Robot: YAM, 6 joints.
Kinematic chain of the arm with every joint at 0, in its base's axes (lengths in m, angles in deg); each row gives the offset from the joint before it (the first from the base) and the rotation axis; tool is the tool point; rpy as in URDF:
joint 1: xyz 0 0 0.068 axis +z
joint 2: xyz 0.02 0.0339 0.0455 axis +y
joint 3: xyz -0.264 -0.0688 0 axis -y
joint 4: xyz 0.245 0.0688 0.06 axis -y
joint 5: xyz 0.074 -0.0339 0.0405 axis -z
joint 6: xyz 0.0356 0 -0.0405 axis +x
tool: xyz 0 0 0 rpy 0 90 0
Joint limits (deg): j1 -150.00..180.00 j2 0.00..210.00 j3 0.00..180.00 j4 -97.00..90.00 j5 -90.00..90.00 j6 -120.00..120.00
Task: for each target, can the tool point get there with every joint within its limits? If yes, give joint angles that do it. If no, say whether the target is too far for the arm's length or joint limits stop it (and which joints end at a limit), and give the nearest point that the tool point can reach.
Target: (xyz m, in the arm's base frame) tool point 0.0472 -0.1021 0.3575
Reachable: yes | joints -53.15 33.39 51.09 -36.79 41.25 -20.92
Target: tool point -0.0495 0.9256 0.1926
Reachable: no: too far | nearest point -0.0344 0.6426 0.1679 | short by 0.285 m
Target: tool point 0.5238 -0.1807 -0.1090
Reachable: yes | joints -19.18 191.70 129.63 72.24 -2.27 -81.65
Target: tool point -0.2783 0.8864 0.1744
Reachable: no: too far | nearest point -0.1930 0.6148 0.1553 | short by 0.285 m
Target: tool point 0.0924 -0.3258 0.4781
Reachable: yes | joints -74.32 88.56 79.27 56.93 -1.47 -57.56
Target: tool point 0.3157 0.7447 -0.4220
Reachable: no: too far | nearest point 0.2116 0.4992 -0.2300 | short by 0.329 m
